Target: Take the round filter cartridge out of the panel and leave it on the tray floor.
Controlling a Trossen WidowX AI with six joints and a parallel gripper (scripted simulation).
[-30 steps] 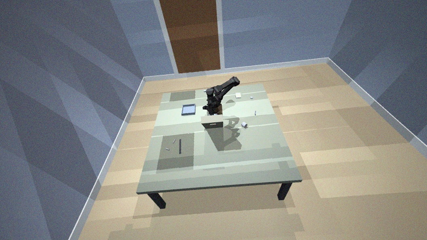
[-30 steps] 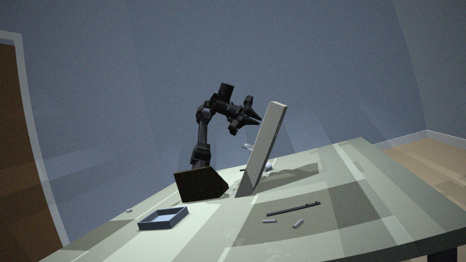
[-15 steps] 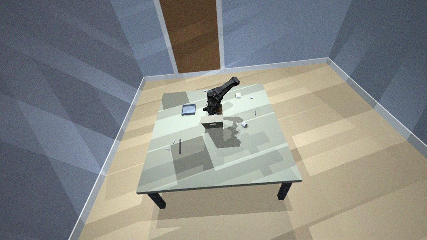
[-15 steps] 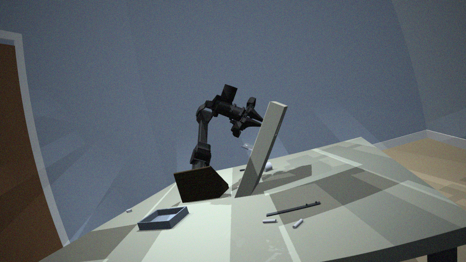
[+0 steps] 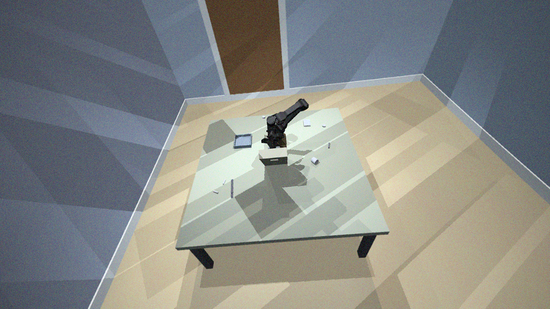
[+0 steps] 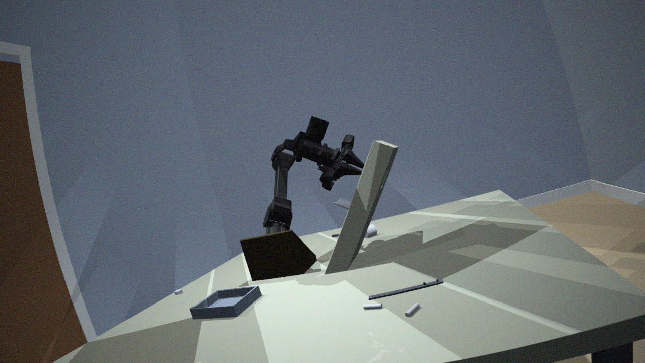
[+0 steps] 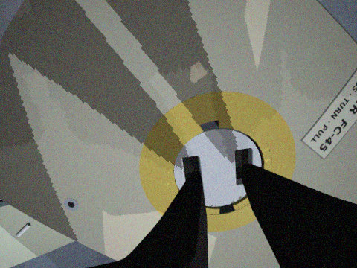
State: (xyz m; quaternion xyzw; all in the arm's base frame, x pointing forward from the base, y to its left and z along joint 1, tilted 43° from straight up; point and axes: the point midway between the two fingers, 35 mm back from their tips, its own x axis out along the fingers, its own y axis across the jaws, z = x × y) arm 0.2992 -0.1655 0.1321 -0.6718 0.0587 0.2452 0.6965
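The white round filter cartridge is 20 mm ahead of my gripper tip and 10 mm below it. Also, from my gripper tip: shallow grey tray 440 mm behind, 260 mm below, 240 mm to the right; pale service panel 90 mm below, 30 mm behind.
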